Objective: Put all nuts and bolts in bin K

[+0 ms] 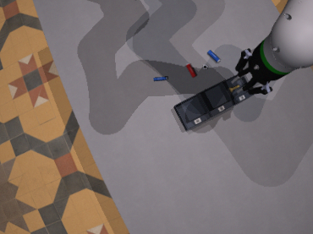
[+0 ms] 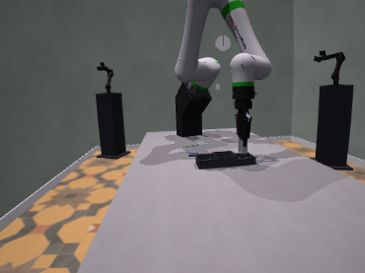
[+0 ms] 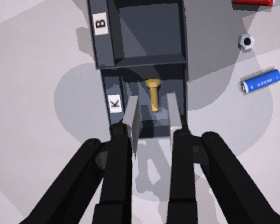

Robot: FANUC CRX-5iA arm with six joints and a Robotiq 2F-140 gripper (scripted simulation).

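The grey nut lies 90 mm to the right of my hand, 80 mm behind it and 70 mm below it. Round my hand: yellow bolt: 60 mm below, 10 mm to the right; red cylinder: 140 mm to the right, 70 mm below, 70 mm behind; dark tray: 70 mm to the right, 50 mm below, 40 mm ahead.
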